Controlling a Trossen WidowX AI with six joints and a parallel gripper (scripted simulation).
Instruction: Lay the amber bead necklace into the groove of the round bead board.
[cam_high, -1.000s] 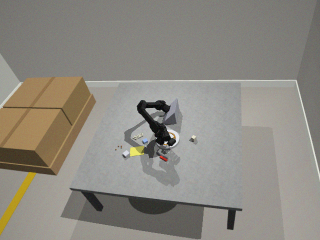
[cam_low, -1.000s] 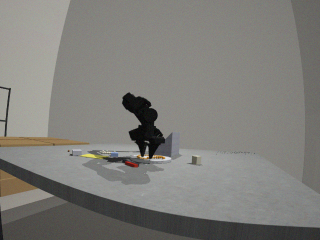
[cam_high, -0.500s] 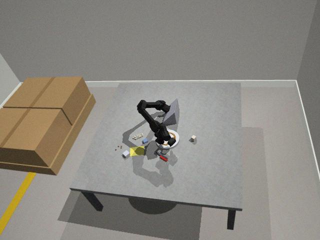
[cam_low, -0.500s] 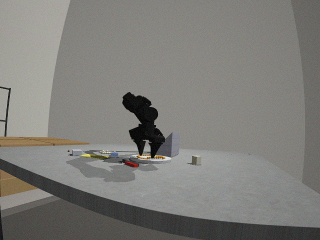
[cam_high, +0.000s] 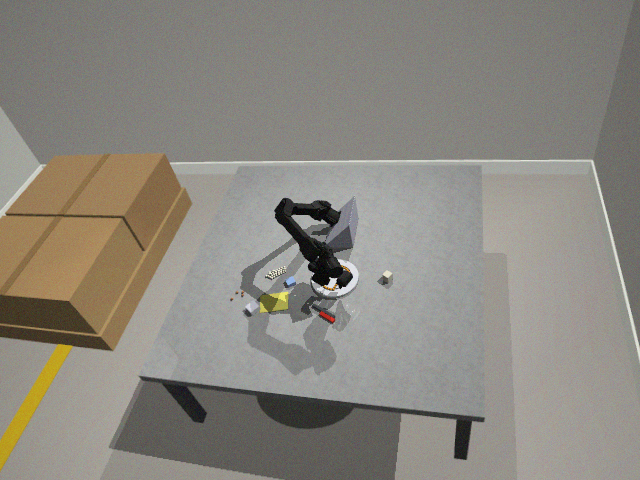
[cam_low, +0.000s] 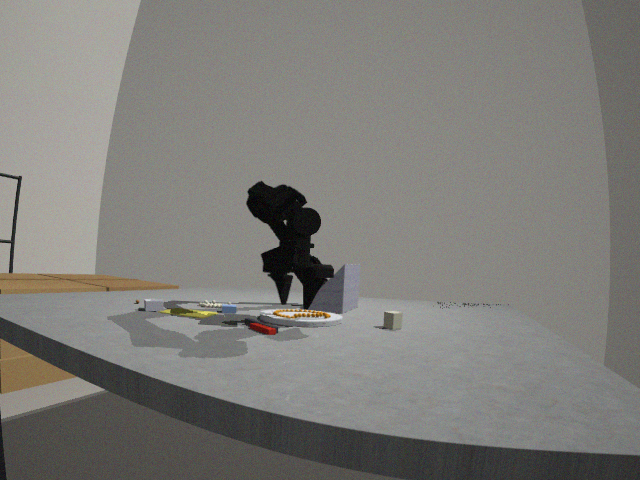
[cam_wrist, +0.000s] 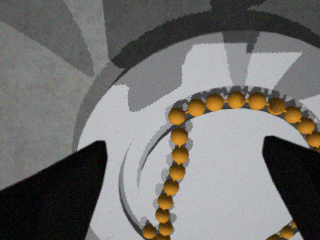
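My gripper tip is 60 mm past the round bead board, 10 mm to the left of it and 30 mm above it. Round my gripper tip: blue cube (20 mm behind, 200 mm to the right, 30 mm below); then cream cube (80 mm behind, 210 mm to the left, 20 mm below); then red-handled tool (130 mm ahead, 10 mm to the right, 30 mm below).
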